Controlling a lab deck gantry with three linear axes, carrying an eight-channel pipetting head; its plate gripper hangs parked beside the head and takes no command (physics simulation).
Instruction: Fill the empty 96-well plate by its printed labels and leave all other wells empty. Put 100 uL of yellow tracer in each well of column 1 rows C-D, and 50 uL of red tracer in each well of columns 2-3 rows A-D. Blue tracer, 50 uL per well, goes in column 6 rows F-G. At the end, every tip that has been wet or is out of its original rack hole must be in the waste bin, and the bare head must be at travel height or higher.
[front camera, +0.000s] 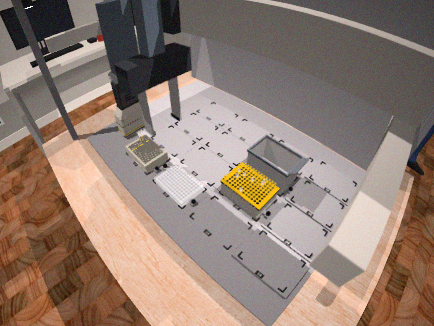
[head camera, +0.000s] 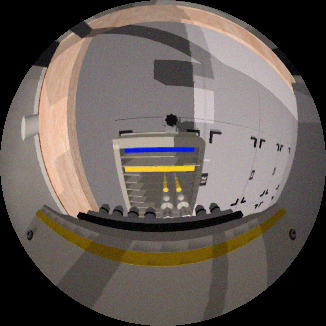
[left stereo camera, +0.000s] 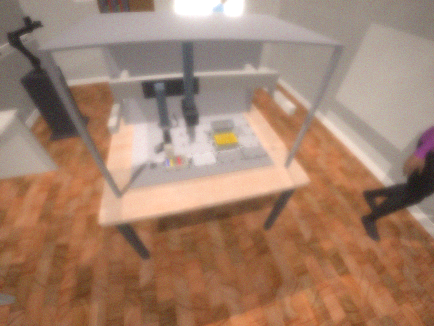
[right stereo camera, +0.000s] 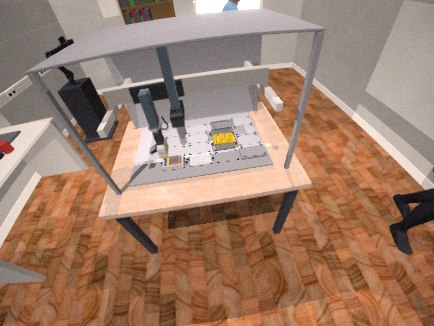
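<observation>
The pipetting head (front camera: 131, 121) (right stereo camera: 162, 150) hangs low over the reservoir (front camera: 138, 161) (head camera: 118, 150) at the deck's left. Two neighbouring channels carry tips (head camera: 172, 196) with yellow inside; their ends are near the yellow trough (head camera: 159, 169), contact unclear. The blue trough (head camera: 159, 149) lies beyond; the red trough (left stereo camera: 179, 161) shows in the left stereo view. The white 96-well plate (front camera: 179, 185) (right stereo camera: 200, 159) sits right of the reservoir; well contents and labels are unreadable. The yellow tip rack (front camera: 250, 185) (right stereo camera: 223, 138) holds scattered pale tips. The parked plate gripper (front camera: 163, 126) is open, its fingers apart.
The grey waste bin (front camera: 259, 160) stands behind the tip rack. The gripper's dark body (front camera: 155, 67) (right stereo camera: 177, 116) hangs right of the head. A flat grey panel (front camera: 270, 265) lies at the front right. The beige rail block (front camera: 357, 225) is at the right edge.
</observation>
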